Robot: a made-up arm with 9 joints.
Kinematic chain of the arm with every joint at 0, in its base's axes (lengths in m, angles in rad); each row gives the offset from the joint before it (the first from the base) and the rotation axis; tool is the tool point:
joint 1: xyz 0 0 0.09 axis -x
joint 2: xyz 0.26 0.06 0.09 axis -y
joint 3: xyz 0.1 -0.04 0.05 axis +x
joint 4: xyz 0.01 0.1 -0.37 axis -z
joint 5: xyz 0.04 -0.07 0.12 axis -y
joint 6: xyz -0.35 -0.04 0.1 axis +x
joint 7: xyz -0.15 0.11 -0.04 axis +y
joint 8: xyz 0 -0.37 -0.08 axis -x
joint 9: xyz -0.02 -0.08 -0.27 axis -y
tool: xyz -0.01 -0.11 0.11
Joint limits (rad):
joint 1: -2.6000..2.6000
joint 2: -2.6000..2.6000
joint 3: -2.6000..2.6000
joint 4: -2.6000..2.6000
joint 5: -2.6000..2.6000
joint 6: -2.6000..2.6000
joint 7: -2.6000..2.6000
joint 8: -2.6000..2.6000
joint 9: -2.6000..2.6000
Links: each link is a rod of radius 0.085 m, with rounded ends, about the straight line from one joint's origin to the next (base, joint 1, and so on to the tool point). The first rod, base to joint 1, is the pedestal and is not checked.
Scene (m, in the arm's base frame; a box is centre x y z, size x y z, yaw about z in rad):
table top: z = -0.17
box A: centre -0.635 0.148 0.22 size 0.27 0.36 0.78 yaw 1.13
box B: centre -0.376 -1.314 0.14 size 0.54 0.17 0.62 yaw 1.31
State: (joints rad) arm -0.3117 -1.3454 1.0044 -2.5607 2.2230 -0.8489 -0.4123 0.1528 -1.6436
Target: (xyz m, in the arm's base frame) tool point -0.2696 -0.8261 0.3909
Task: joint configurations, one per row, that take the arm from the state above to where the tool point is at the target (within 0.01 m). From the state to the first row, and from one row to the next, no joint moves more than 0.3 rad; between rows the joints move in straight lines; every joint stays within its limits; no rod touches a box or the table.
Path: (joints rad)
1: -0.5158 -1.4992 1.0398 -2.3940 2.3487 -0.7828 -0.4803 0.3024 -1.4086
2: -0.7198 -1.6531 1.0753 -2.2272 2.4743 -0.7167 -0.5483 0.4521 -1.1735
3: -0.9239 -1.8069 1.1107 -2.0605 2.6000 -0.6506 -0.6163 0.6017 -0.9385
4: -0.9923 -1.9655 0.8830 -2.1515 2.6000 -0.9241 -0.6210 0.6552 -1.0597
5: -1.0607 -2.1242 0.6553 -2.2425 2.6000 -1.1976 -0.6258 0.7087 -1.1808
6: -1.1291 -2.2828 0.4276 -2.3335 2.6000 -1.4710 -0.6305 0.7622 -1.3020
7: -1.1975 -2.4414 0.1999 -2.4245 2.6000 -1.7445 -0.6352 0.8158 -1.4232
8: -1.2659 -2.6000 -0.0279 -2.5155 2.6000 -2.0180 -0.6400 0.8693 -1.5443

